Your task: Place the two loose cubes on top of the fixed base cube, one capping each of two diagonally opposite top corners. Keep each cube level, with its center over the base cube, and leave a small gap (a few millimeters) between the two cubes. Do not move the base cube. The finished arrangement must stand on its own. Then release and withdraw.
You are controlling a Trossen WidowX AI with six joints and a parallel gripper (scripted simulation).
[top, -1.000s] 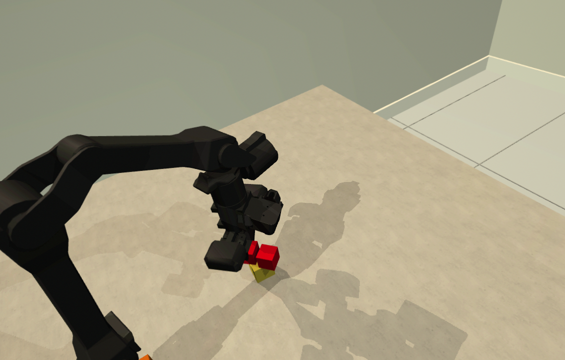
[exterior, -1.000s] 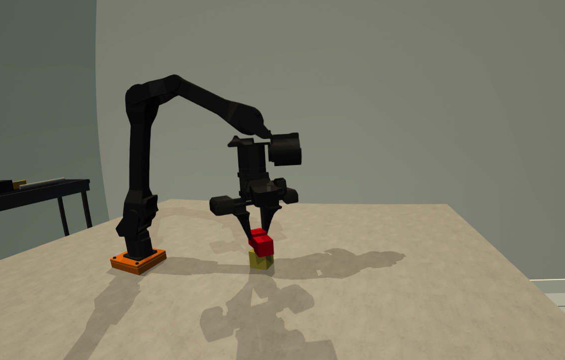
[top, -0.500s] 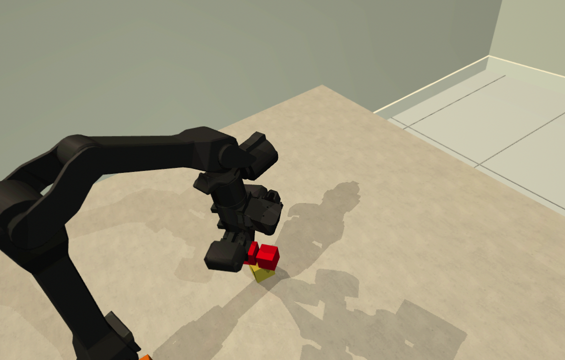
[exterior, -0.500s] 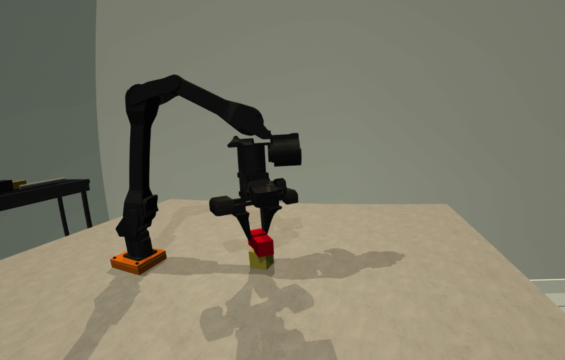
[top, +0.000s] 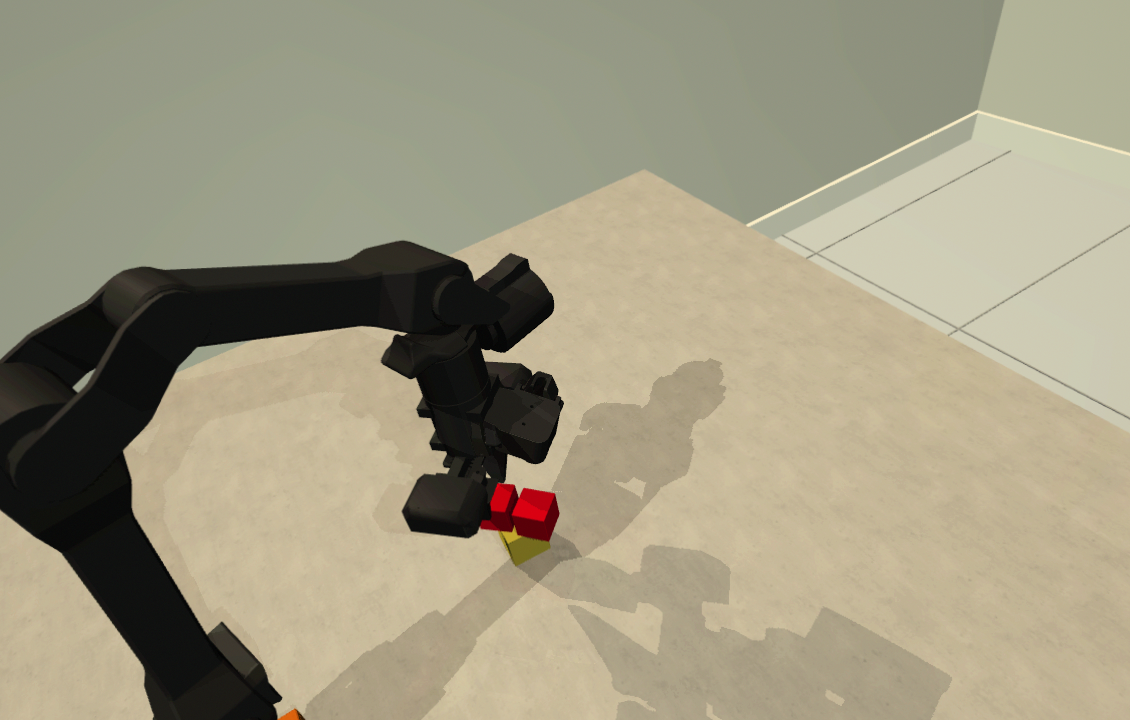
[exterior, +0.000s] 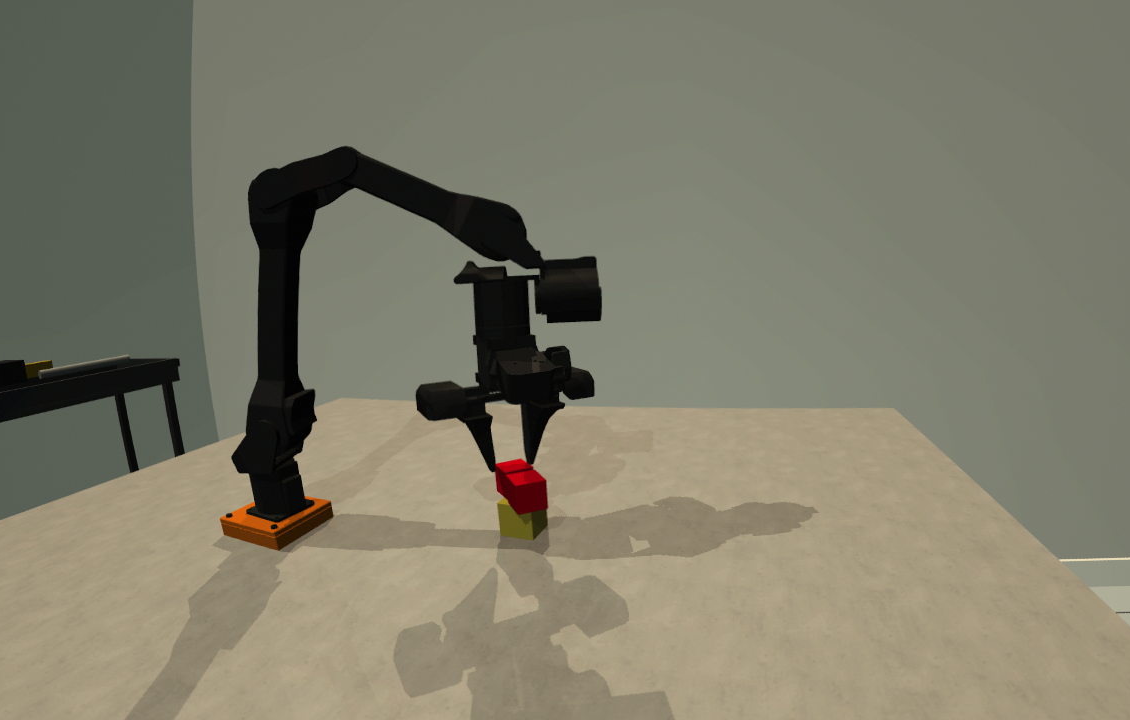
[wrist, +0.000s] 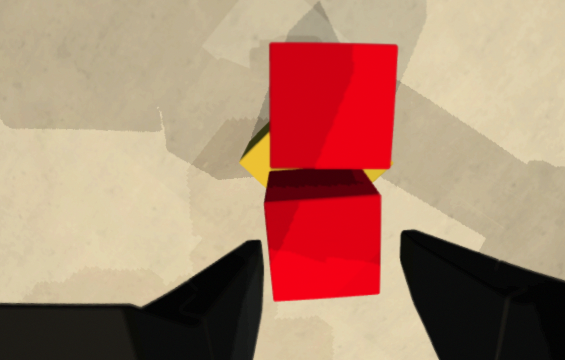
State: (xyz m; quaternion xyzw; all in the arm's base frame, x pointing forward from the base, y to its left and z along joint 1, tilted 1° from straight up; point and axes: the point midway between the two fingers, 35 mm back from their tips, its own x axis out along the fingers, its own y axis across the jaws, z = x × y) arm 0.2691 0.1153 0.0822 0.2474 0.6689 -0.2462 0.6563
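The yellow base cube lies 2 cm ahead of my gripper tip, 1 cm to the right of it and 5 cm below it.
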